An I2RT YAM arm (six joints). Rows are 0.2 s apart.
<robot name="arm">
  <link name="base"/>
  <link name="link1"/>
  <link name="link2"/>
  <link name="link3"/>
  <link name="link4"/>
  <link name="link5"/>
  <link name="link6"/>
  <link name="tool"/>
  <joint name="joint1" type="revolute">
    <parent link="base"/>
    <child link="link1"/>
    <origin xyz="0 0 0.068" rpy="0 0 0"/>
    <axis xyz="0 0 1"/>
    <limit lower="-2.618" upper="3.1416"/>
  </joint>
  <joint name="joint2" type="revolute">
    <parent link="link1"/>
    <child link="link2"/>
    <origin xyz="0.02 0.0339 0.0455" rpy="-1.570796 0 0"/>
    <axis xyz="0 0 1"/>
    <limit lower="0" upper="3.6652"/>
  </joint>
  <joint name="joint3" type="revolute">
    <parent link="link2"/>
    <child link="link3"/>
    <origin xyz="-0.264 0 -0.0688" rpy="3.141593 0 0"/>
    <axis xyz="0 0 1"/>
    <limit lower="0" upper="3.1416"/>
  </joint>
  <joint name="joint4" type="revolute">
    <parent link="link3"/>
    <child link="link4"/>
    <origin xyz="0.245 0.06 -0.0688" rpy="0 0 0"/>
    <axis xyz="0 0 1"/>
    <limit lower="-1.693" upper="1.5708"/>
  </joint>
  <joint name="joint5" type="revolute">
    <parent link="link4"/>
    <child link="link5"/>
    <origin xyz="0.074 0.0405 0.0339" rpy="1.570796 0 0"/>
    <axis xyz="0 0 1"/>
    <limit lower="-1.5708" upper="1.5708"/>
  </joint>
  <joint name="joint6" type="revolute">
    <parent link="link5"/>
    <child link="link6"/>
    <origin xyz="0.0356 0 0.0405" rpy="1.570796 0 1.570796"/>
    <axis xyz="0 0 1"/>
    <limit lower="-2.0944" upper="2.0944"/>
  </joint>
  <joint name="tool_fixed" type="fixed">
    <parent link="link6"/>
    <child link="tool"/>
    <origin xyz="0 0 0" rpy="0 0 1.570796"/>
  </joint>
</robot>
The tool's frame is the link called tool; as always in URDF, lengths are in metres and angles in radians.
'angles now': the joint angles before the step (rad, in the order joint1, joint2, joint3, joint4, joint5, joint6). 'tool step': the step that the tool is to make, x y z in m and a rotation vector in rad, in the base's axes. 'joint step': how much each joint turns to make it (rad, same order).
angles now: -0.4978, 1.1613, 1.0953, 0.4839, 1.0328, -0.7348
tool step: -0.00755, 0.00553, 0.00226, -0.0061, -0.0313, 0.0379
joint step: 0.0031, -0.0380, -0.0112, -0.0333, -0.0280, 0.0434
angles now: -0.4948, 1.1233, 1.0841, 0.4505, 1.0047, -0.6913
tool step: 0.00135, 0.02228, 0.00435, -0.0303, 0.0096, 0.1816
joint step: 0.0791, -0.0504, -0.0090, -0.0530, -0.1066, 0.0200
